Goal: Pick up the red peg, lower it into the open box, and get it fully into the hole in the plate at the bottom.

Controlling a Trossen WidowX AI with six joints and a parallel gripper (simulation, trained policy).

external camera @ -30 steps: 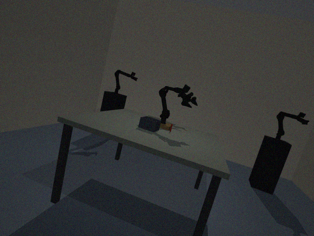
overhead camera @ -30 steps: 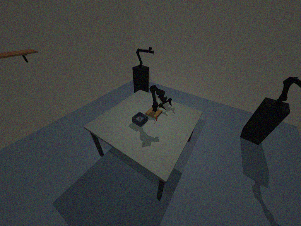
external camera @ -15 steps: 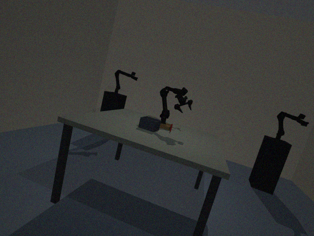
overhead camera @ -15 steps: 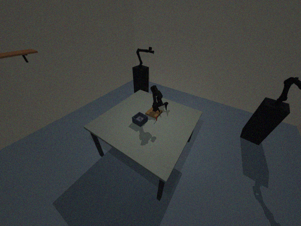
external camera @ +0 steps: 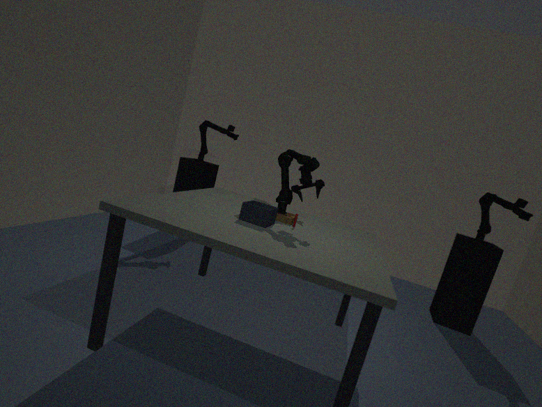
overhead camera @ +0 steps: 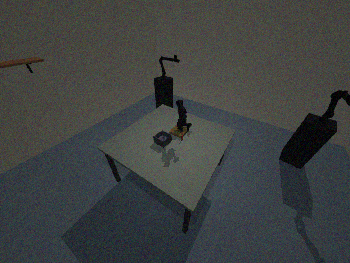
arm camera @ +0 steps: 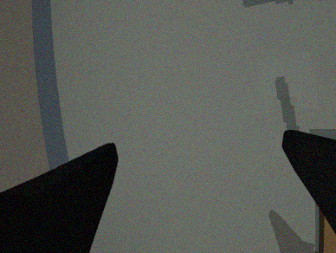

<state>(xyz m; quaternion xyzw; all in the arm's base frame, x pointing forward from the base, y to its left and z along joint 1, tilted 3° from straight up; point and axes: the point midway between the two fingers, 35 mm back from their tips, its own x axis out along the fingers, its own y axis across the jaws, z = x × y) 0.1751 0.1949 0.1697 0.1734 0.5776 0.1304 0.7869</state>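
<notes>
The red peg is 14 cm below my gripper tip, 6 cm to the right of it and 3 cm behind it. Round my gripper tip: plate 23 cm to the right, 14 cm below, 14 cm ahead; then dark blue box 23 cm to the right, 16 cm below, 14 cm ahead.
</notes>
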